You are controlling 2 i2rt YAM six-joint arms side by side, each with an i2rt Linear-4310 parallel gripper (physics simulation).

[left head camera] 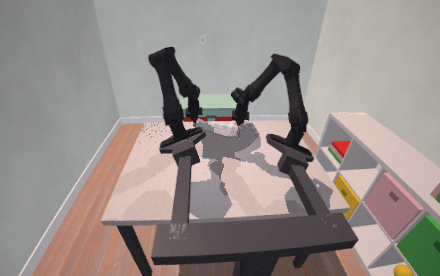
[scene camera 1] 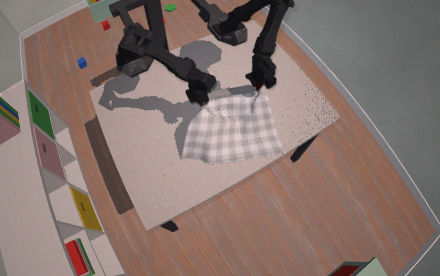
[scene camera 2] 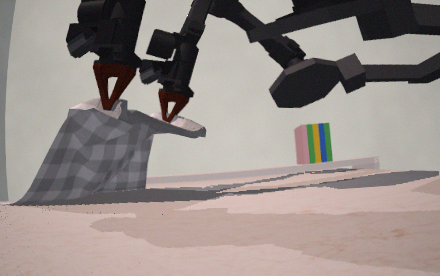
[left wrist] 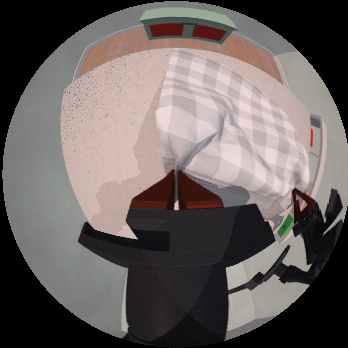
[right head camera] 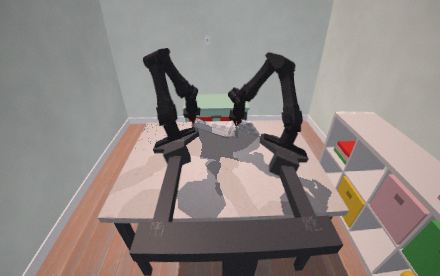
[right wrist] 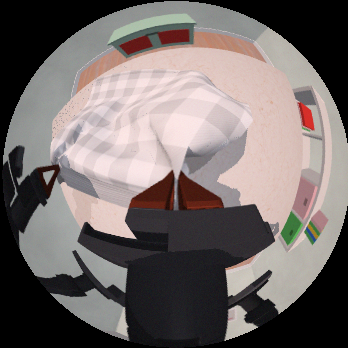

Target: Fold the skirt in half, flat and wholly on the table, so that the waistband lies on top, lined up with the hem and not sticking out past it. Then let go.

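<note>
The grey-and-white checked skirt (left head camera: 217, 129) (right head camera: 216, 129) (scene camera 1: 225, 137) (scene camera 2: 100, 155) (left wrist: 200, 95) (right wrist: 185, 107) is lifted at its waistband end and slopes down to the table (scene camera 1: 145, 170). Its hem lies near the table's edge in scene camera 1. The ribbed waistband (right wrist: 112, 195) hangs between the grippers, partly shadowed. My left gripper (scene camera 1: 258, 89) (scene camera 2: 108, 108) (left wrist: 175, 173) is shut on one waistband corner. My right gripper (scene camera 1: 205, 104) (scene camera 2: 169, 121) (right wrist: 175, 174) is shut on cloth near the other corner. Folds run from both fingertips. The skirt's underside is mostly hidden.
A white shelf unit (left head camera: 352, 118) with coloured bins stands beside the table at the right in the left head camera. A green chest (left wrist: 187, 19) (right wrist: 152, 29) stands beyond the table. Both arms' shadows fall across the table.
</note>
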